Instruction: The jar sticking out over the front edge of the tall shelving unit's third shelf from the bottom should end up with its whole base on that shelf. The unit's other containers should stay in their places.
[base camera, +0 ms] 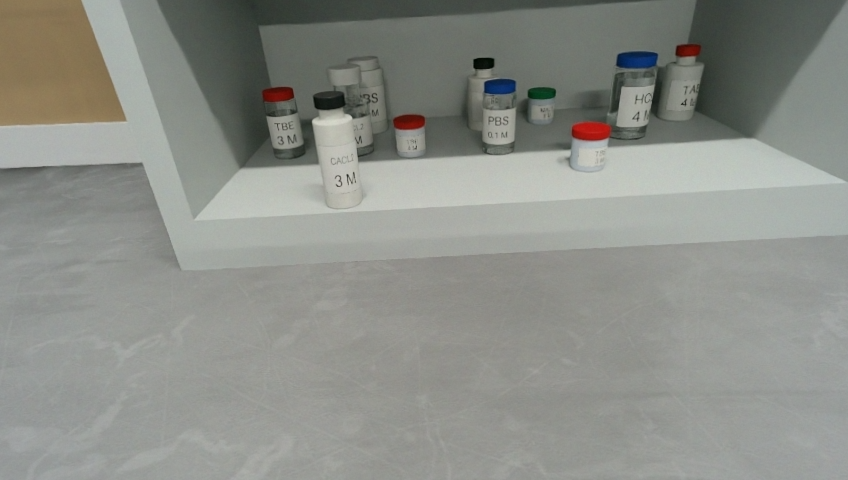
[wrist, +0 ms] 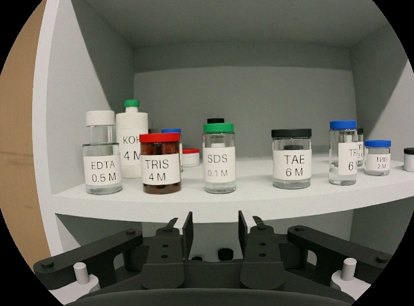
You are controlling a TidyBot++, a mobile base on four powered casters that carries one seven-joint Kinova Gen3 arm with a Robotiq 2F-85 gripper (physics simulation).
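Observation:
The SDS 0.1 M jar (wrist: 219, 162), clear with a green lid, stands upright near the front of the shelf (wrist: 150, 205) in the wrist view. Its whole visible base rests on the white board, with a narrow strip of board in front of it. My gripper (wrist: 215, 223) is partly open with nothing between its fingers. It is in front of the shelf, apart from the jar, with its fingertips showing below the board's front edge. The jar does not show in the base camera view.
EDTA (wrist: 102, 170) and amber TRIS (wrist: 160, 167) jars stand left of SDS, with a KOH bottle (wrist: 131, 120) behind. TAE (wrist: 292, 162) and blue-lidded jars (wrist: 343, 155) (wrist: 377, 159) stand right. A lower compartment holds a CACL2 bottle (base camera: 337, 157) near its front edge and several other containers.

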